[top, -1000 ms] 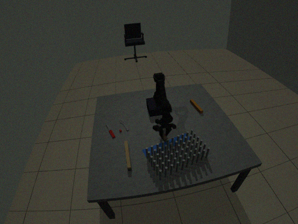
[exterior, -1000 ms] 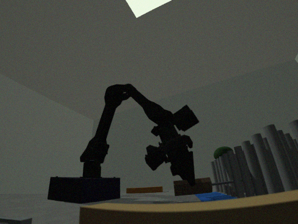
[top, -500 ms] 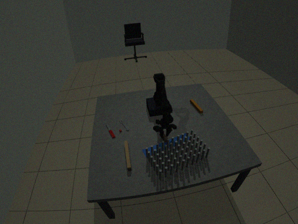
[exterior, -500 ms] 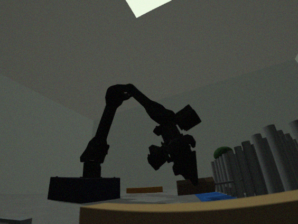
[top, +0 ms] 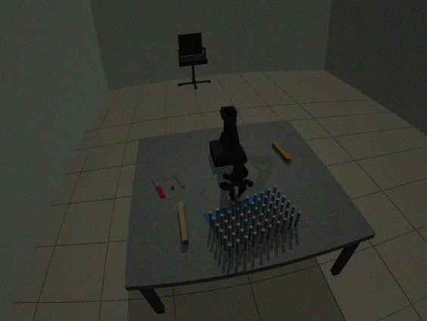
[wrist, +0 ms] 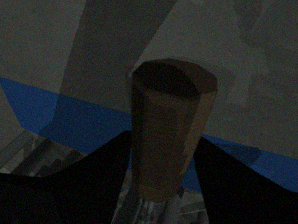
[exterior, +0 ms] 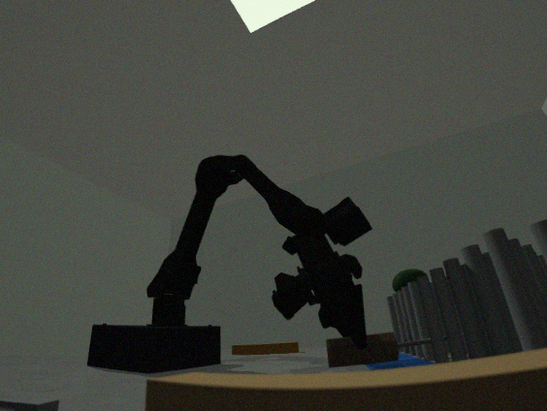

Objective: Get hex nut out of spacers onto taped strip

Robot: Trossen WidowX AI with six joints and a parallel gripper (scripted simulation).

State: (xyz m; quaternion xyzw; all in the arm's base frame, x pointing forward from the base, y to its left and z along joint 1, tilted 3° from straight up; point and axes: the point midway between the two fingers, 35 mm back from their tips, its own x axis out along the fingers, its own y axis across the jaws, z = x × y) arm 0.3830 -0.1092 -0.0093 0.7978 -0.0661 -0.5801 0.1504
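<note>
The blue taped strip lies 50 mm ahead of my gripper tip, 10 mm to the left of it and 20 mm below it. The rest, counted from my gripper tip: red-handled tool 300 mm behind, 390 mm to the right, 20 mm below; then orange block 290 mm behind, 490 mm to the left, 10 mm below; then red ball 250 mm behind, 300 mm to the right, 20 mm below.
</note>
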